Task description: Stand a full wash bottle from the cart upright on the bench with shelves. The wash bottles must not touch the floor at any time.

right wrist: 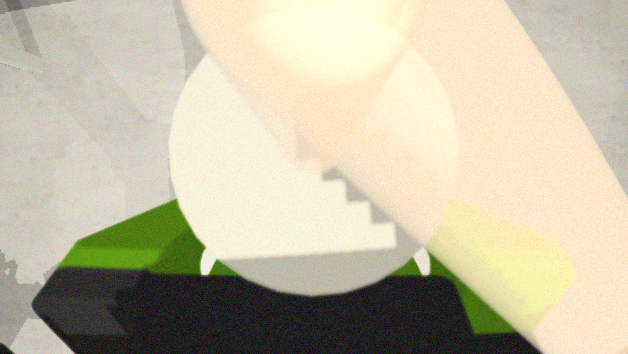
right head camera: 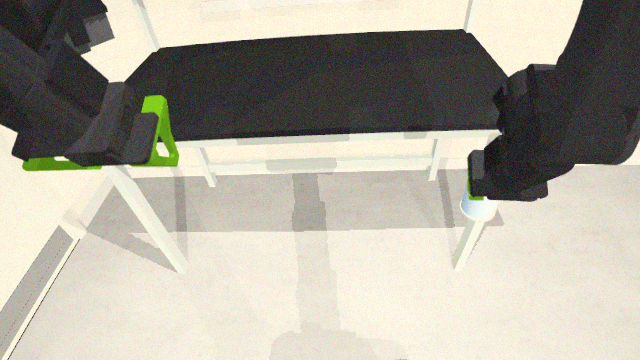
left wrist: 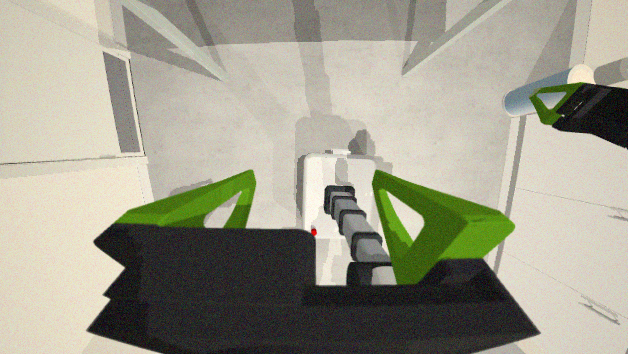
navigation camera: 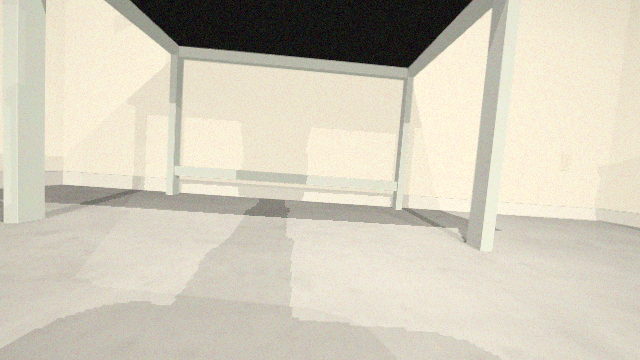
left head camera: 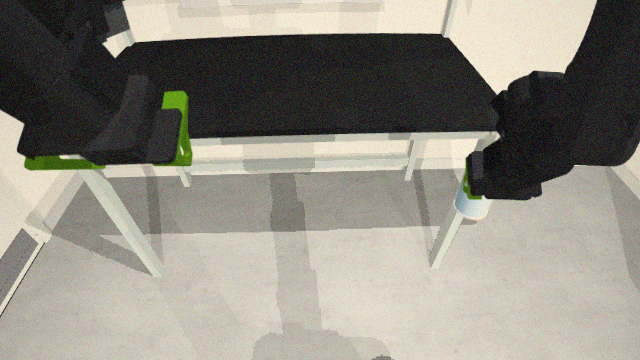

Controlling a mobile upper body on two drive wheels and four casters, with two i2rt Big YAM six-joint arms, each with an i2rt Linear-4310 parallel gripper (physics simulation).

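Places are measured from the left arm's base along level axes (x left, y ahead, z down), in metres.
Pixels of known places: left gripper, fingertip midpoint: [right head camera: 138, 162] [left wrist: 314, 176] [left head camera: 146, 161]; right gripper, fingertip midpoint: [right head camera: 483, 187] [left wrist: 541, 93] [left head camera: 477, 187].
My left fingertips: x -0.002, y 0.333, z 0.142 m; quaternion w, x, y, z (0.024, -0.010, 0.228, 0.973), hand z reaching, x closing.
Ahead of a thing's pixels: the offset from my left fingertips to its middle. "pt": to the spot under its first point.
The wash bottle @[dx -0.453, dy +0.148, dz +0.139 m] [left head camera: 471, 207] [right head camera: 478, 208] [left wrist: 532, 95] has a pale blue body and hangs roughly upright in my right gripper [left head camera: 473, 186] [left wrist: 541, 93], which is shut on it. In the right wrist view its round white top @[pt dx -0.438, dy +0.155, dz +0.082 m] [right wrist: 240, 200] and a blurred pale spout fill the middle. In both head views it overlaps the bench's front right leg. The bench [left head camera: 320, 85] [right head camera: 325, 90] [navigation camera: 300, 30] has a black top and stands ahead. My left gripper [left head camera: 117, 160] [left wrist: 314, 176] is open and empty, at the bench's front left in the head views.
A pale shelf edge [left head camera: 280, 3] crosses above the bench's back. The bench's front legs [left head camera: 122, 225] [navigation camera: 490, 140] stand on the floor. A door with a grey vent [left wrist: 122, 102] is at the left. White drawers [left wrist: 565, 200] are at the right. My white base [left wrist: 317, 195] is below.
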